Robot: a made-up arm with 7 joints. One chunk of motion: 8 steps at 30 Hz.
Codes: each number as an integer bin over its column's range. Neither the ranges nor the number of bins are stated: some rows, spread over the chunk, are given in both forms.
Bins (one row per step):
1: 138 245 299 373 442 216
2: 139 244 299 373 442 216
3: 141 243 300 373 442 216
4: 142 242 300 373 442 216
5: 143 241 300 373 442 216
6: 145 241 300 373 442 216
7: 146 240 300 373 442 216
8: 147 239 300 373 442 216
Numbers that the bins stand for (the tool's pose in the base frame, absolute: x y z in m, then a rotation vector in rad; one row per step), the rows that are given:
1: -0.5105 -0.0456 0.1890 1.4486 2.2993 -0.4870
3: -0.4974 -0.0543 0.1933 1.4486 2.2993 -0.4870
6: -0.4801 -0.0630 0.1933 1.4486 2.2993 -0.4870
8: -0.4714 -0.0717 0.1933 1.4486 2.2993 -0.4870
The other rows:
2: -0.5061 -0.0500 0.1890 1.4486 2.2993 -0.4870
4: -0.4931 -0.0586 0.1933 1.4486 2.2993 -0.4870
5: -0.4887 -0.0630 0.1933 1.4486 2.2993 -0.4870
7: -0.4757 -0.0673 0.1933 1.4486 2.2993 -0.4870

